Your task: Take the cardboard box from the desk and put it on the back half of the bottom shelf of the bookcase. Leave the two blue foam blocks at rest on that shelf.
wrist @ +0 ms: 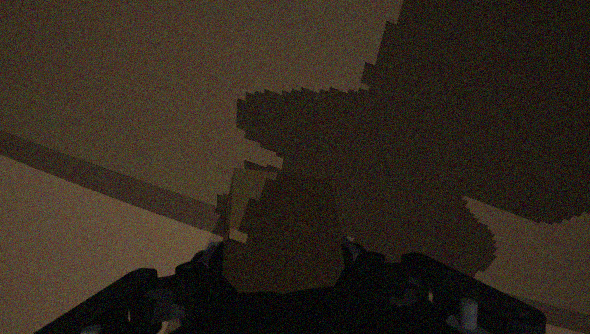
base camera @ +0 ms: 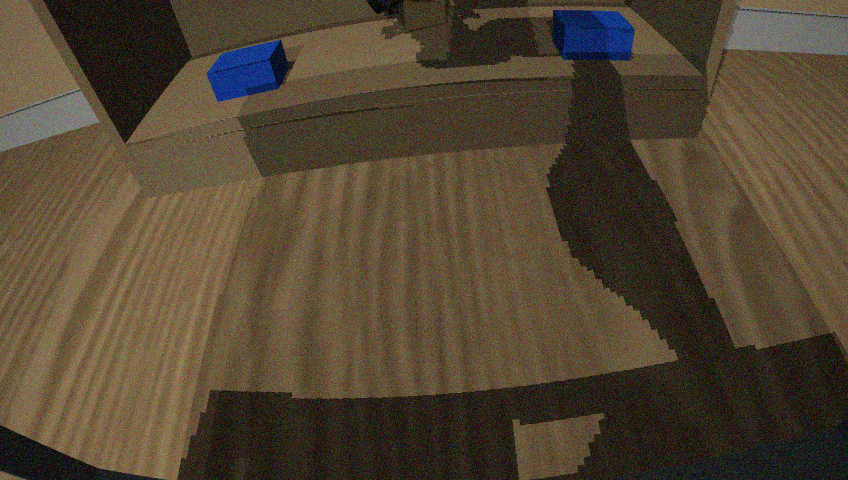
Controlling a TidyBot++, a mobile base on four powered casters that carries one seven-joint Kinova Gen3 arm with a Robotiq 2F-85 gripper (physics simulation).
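Frame: origin at the arm's base, x ahead, y left, z up, level; centimetres.
Seen in the pictures: gripper, fingertip midpoint: [wrist: 279, 254].
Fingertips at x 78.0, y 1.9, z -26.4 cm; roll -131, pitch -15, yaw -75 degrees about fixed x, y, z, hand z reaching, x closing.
Note:
A point is followed by its place in that frame.
The brown cardboard box [base camera: 424, 16] {x 73.0, y 0.7, z -27.4 cm} [wrist: 290, 225] {x 77.9, y 2.1, z -23.3 cm} is held between the fingers of my gripper [wrist: 279, 254] {x 78.0, y 1.9, z -26.4 cm}, which is shut on it. In the base camera view the box shows at the top edge, over the bottom shelf [base camera: 339, 53] {x 68.6, y 12.7, z -29.7 cm}, between the two blue blocks. A shadow lies below it; I cannot tell whether its underside touches the shelf. One blue foam block [base camera: 246, 72] {x 60.8, y 23.1, z -26.4 cm} rests on the left part of the shelf, another blue foam block [base camera: 595, 42] {x 60.8, y -19.9, z -27.2 cm} on the right part. Neither block shows in the wrist view.
The bookcase's left side panel [base camera: 119, 59] {x 62.8, y 42.2, z -20.4 cm} and right side panel [base camera: 715, 38] {x 57.1, y -34.3, z -24.5 cm} bound the shelf. The back panel [wrist: 125, 75] {x 82.4, y 14.3, z -20.8 cm} fills the upper left of the wrist view. The wooden floor [base camera: 386, 267] {x 39.2, y 6.3, z -39.7 cm} lies in front of the bookcase, partly under the arm's shadow. A pale baseboard [base camera: 785, 32] {x 87.6, y -74.1, z -35.2 cm} shows at the right.

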